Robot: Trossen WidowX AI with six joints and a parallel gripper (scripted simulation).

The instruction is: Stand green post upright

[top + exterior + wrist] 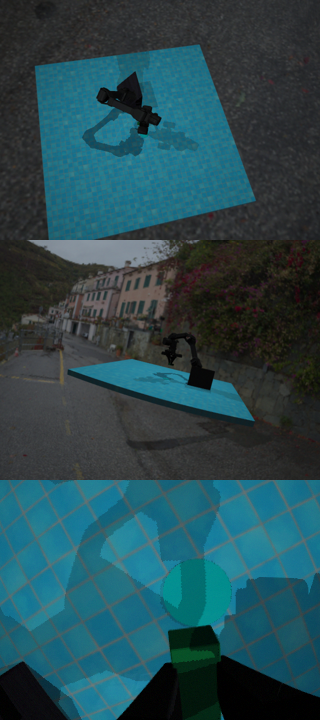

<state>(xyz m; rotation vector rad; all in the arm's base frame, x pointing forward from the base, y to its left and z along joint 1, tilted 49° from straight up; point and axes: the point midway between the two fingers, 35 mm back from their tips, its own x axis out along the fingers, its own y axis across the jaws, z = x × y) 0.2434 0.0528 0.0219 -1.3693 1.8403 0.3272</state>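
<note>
Right now my gripper tip is 1 cm short of the cyan circle and 14 cm above it. From my gripper tip the other things lie so: green post (1 cm behind, 2 cm to the right).
</note>
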